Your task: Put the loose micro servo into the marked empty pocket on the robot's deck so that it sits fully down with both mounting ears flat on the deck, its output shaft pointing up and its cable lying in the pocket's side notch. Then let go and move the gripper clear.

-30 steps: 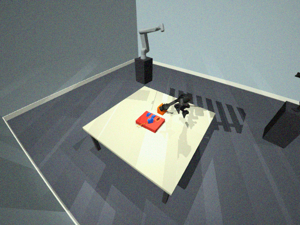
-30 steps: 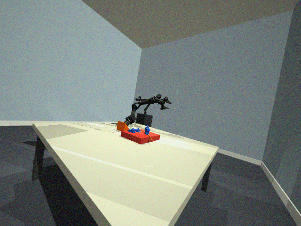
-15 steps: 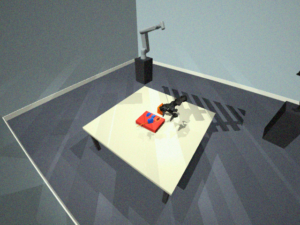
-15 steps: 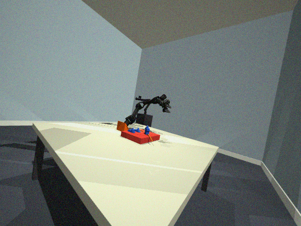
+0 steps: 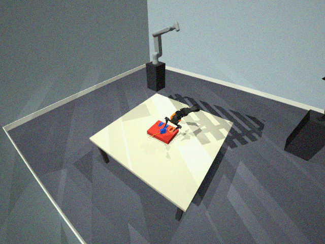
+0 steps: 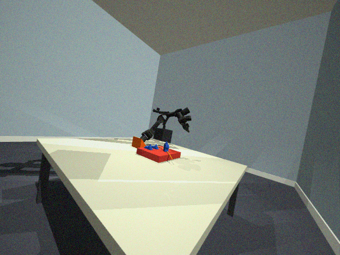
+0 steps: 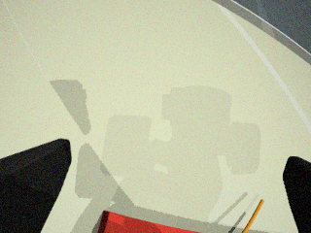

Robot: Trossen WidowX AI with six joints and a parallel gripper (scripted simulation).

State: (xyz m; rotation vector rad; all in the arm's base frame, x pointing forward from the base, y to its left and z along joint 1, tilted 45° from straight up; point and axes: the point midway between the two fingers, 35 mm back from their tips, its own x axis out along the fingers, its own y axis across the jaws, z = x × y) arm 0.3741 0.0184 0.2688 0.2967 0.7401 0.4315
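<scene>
Now: gripper tip 8 cm past the red robot deck, 18 cm to the left of it and 23 cm above it.
</scene>
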